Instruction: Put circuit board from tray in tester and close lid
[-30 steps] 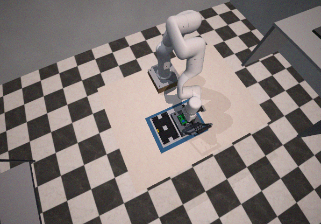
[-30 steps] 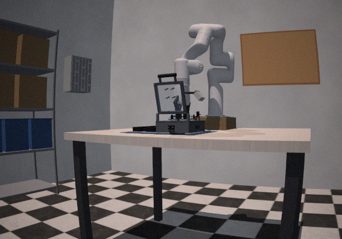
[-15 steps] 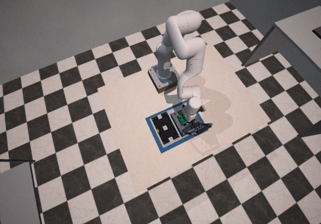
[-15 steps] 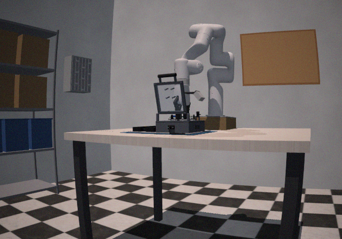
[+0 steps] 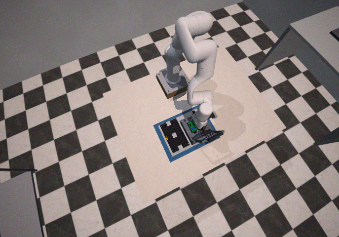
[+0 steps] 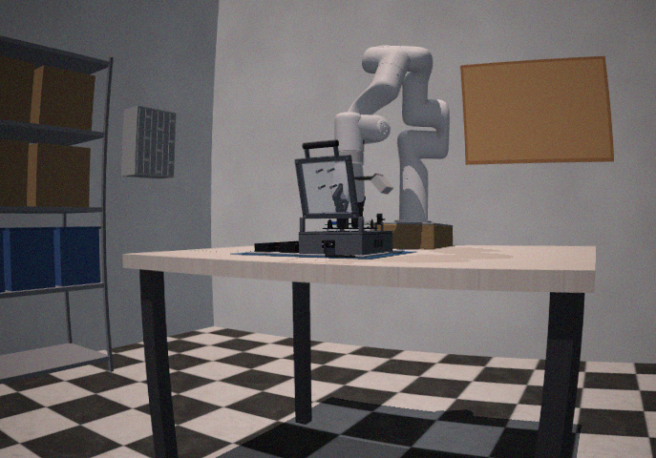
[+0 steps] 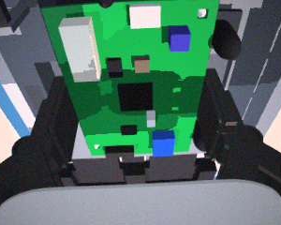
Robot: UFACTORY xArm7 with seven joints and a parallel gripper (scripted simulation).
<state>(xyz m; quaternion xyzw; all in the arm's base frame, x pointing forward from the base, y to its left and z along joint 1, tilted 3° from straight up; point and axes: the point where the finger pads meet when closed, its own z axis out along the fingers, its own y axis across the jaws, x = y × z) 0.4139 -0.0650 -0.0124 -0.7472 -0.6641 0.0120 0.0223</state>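
Now: hand right at the green circuit board. Also, from my hand: tester lid (120 mm ahead, 100 mm above, 10 mm to the right); then latch hook (60 mm to the left, 60 mm behind, 10 mm above).
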